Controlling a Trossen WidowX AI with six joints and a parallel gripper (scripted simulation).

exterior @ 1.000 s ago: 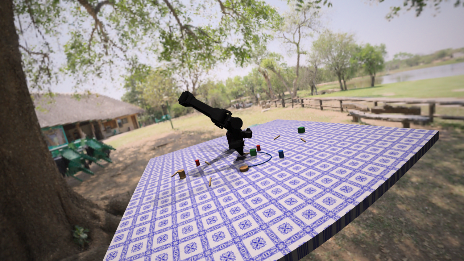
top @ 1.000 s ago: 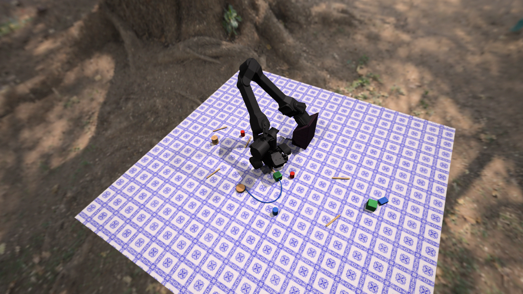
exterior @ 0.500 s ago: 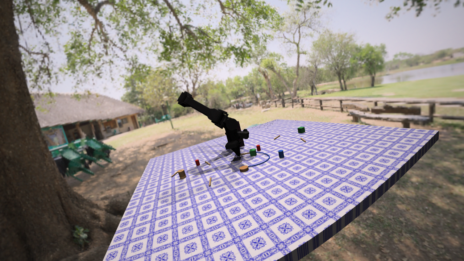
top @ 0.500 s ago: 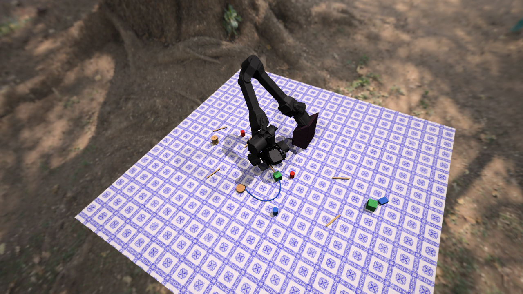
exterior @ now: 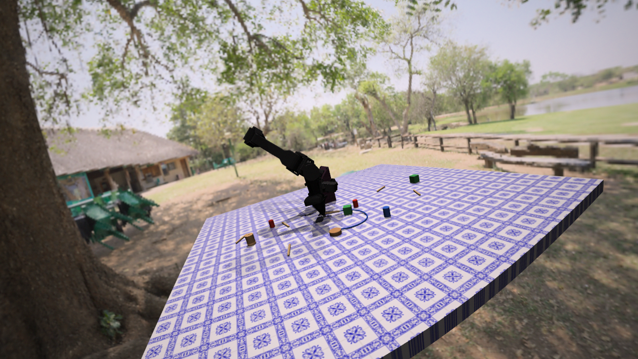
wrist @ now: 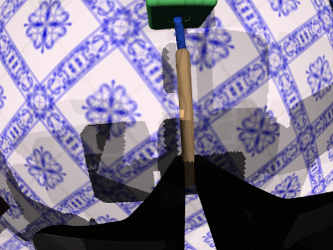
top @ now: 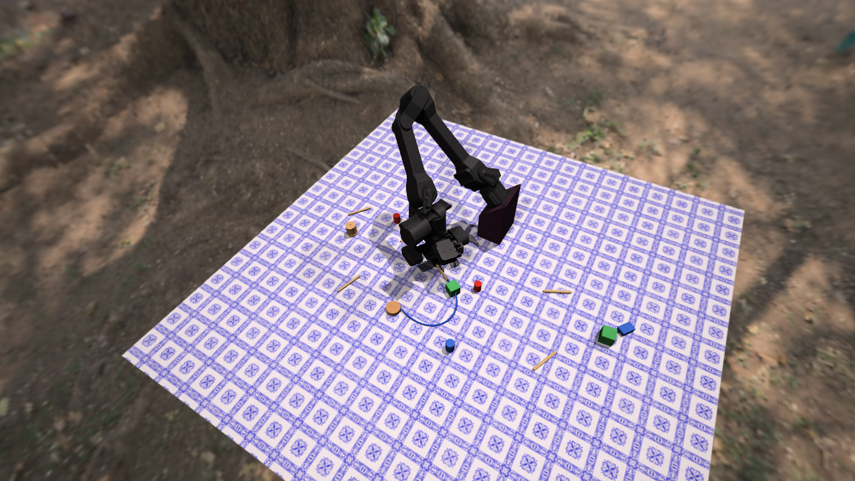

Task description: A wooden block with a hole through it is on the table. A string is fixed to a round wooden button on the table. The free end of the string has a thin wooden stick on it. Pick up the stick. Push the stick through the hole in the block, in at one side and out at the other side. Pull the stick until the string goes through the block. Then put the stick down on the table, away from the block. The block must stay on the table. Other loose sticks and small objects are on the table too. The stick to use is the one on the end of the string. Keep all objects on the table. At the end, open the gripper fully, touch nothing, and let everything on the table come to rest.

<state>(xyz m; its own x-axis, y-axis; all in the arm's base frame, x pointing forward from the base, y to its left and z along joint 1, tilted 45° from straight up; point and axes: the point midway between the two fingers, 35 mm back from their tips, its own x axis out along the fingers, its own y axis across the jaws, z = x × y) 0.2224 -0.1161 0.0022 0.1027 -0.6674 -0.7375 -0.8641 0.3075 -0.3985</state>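
Now: gripper tip 3 cm short of the string, 5 cm to the right of it and 1 cm below it. From my gripper tip the other things lie so: round wooden button: 18 cm ahead, 2 cm to the right; then thin stick: 2 cm ahead, 4 cm to the left, 1 cm above; then blue cylinder: 20 cm ahead, 16 cm to the left, 1 cm above.
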